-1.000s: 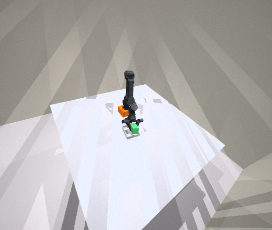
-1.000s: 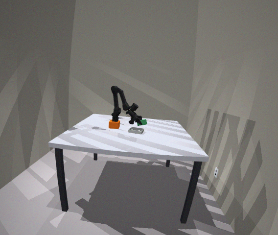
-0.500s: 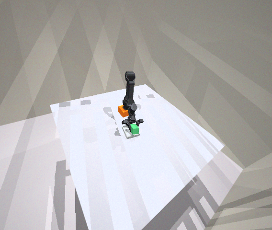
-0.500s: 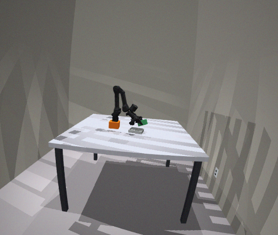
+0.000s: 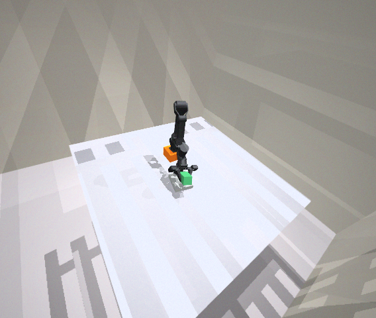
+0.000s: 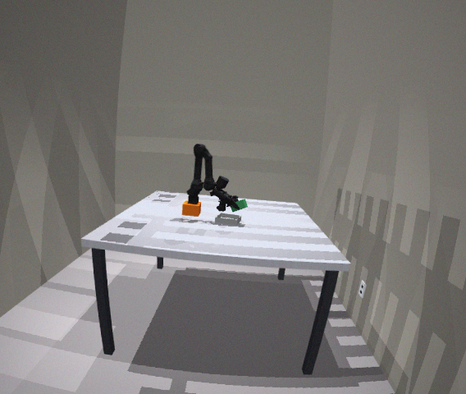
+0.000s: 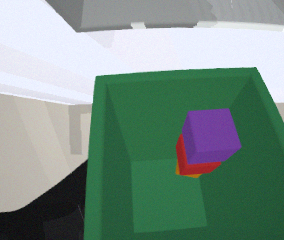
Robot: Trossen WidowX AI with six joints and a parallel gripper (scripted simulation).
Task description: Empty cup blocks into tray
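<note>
Now: the orange block 2 cm ahead of my gripper tip, 1 cm to the left of it and 1 cm above it. Round my gripper tip: red block: 2 cm to the left; then green square cup: 3 cm above; then purple block: 2 cm to the left, 2 cm behind, 1 cm below.
</note>
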